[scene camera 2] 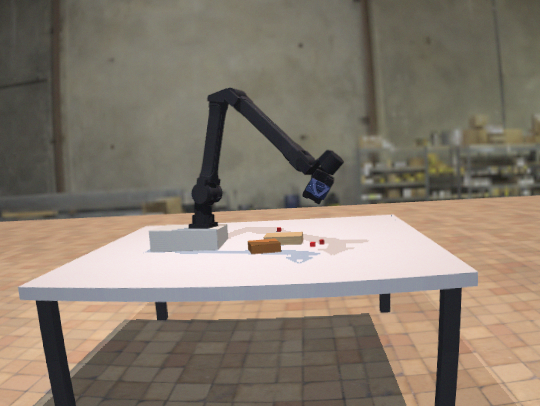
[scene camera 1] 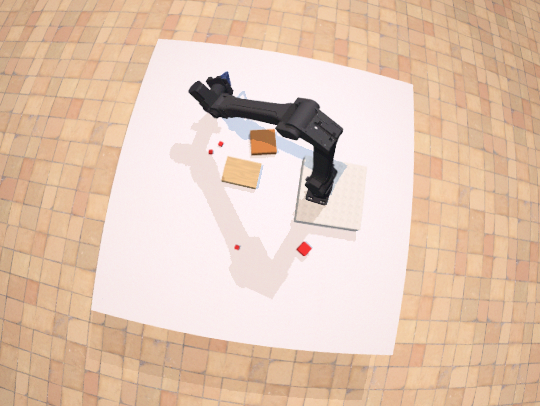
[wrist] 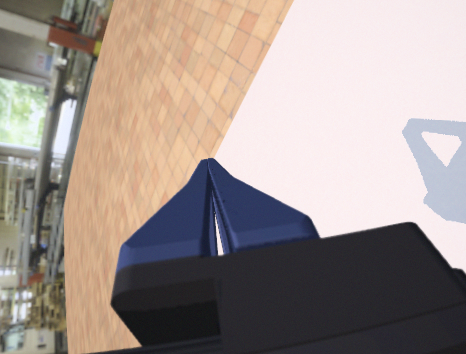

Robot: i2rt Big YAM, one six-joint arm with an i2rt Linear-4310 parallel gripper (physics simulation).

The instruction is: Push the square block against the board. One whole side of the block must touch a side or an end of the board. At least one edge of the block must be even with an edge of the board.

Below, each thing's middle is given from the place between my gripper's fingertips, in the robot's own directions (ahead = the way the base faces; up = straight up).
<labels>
I see the light wooden board (scene camera 1: 240,172) 330 mm to the left of my hand, 180 mm below it and 170 mm behind it.
</labels>
